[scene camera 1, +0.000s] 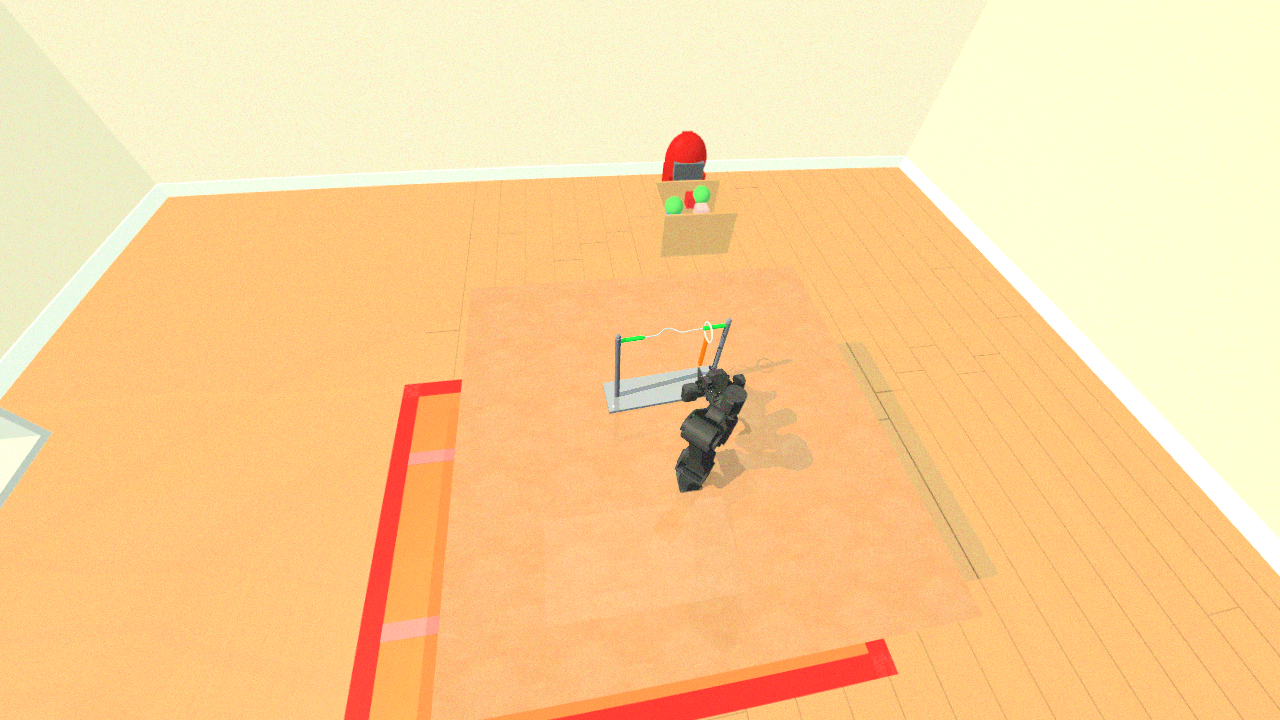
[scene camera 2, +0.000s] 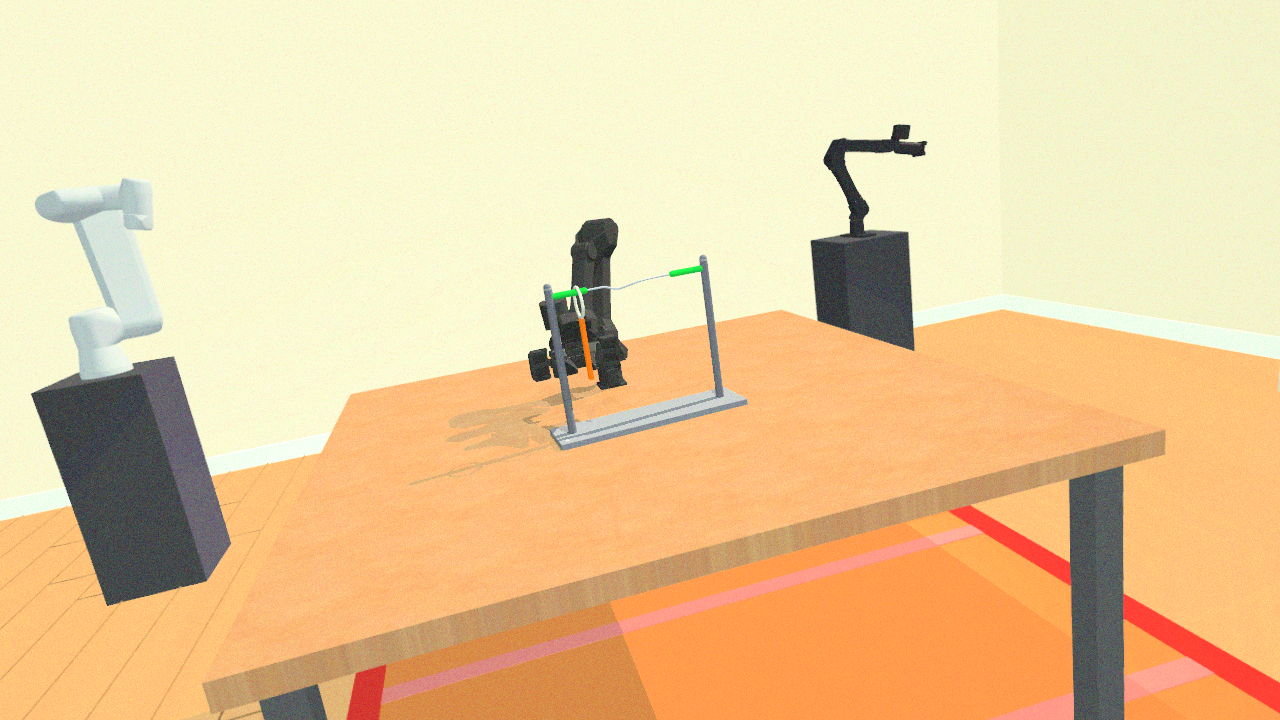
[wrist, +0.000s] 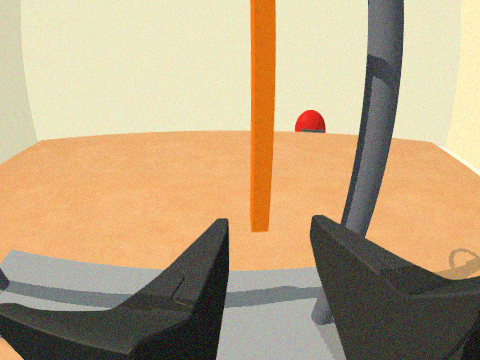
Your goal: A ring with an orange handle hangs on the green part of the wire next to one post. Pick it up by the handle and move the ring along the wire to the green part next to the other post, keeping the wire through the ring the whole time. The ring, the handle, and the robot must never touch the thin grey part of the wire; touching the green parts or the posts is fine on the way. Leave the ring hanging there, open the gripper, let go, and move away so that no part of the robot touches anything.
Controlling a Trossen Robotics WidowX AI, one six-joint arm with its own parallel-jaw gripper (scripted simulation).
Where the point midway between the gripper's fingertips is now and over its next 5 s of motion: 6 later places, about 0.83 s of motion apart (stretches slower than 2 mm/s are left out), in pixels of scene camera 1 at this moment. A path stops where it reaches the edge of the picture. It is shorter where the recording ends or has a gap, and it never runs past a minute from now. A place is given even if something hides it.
The gripper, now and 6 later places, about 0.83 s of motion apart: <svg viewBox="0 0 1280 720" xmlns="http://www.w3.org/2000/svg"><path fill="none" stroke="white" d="M703 367L699 358L697 355L697 352L694 352L688 353L688 352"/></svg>
